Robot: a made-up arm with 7 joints.
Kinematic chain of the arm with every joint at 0, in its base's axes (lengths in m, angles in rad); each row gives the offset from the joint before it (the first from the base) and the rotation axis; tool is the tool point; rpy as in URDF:
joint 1: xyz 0 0 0.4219 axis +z
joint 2: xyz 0 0 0 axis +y
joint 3: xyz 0 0 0.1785 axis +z
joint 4: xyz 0.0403 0 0 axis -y
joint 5: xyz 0.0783 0 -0.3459 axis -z
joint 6: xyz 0 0 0 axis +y
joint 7: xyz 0.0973 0 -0.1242 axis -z
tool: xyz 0 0 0 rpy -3.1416 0 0
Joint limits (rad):
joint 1: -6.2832..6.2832
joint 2: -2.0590..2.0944
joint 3: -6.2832..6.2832
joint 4: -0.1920..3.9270
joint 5: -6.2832..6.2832
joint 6: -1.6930..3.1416
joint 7: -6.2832..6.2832
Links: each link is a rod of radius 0.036 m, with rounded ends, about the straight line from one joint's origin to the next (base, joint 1, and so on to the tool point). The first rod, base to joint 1, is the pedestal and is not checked.
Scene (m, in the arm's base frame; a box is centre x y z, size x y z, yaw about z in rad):
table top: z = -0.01
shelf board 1: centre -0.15 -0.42 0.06 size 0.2 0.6 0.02 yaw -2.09
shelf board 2: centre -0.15 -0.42 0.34 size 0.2 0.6 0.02 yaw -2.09
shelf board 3: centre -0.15 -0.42 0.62 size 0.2 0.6 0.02 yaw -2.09
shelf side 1: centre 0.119 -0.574 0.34 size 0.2 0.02 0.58 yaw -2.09
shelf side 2: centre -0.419 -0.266 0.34 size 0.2 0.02 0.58 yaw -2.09
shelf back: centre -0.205 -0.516 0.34 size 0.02 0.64 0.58 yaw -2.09
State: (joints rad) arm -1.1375 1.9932 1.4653 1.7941 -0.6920 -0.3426 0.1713
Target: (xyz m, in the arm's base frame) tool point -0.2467 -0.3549 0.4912
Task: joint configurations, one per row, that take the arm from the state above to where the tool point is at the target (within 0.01 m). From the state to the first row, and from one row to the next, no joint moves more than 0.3 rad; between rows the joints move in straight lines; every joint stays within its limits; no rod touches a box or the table.
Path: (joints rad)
1: -1.4016 1.9967 1.5857 1.5985 -0.9632 -0.6092 0.2460
2: -1.6658 2.0002 1.7060 1.4029 -1.2343 -0.8758 0.3207
3: -1.9299 2.0037 1.8264 1.2073 -1.5055 -1.1423 0.3955
4: -2.1940 2.0072 1.9467 1.0118 -1.7767 -1.4089 0.4702
5: -2.4379 2.0246 1.8804 0.9860 -1.8319 -1.4657 0.4104
6: -2.6819 2.0421 1.8140 0.9602 -1.8872 -1.5225 0.3506
7: -2.9258 2.0595 1.7477 0.9345 -1.9425 -1.5794 0.2909
8: -3.1697 2.0770 1.6813 0.9087 -1.9978 -1.6362 0.2311
9: -3.4137 2.0944 1.6149 0.8830 -2.0531 -1.6930 0.1713
10: -3.1877 2.0944 1.7757 1.0752 -1.8434 -1.6660 0.1713
11: -2.9618 2.0944 1.9365 1.2675 -1.6337 -1.6391 0.1713
12: -2.7358 2.0944 2.0973 1.4598 -1.4241 -1.6121 0.1713
13: -2.5099 2.0944 2.2580 1.6520 -1.2144 -1.5852 0.1713

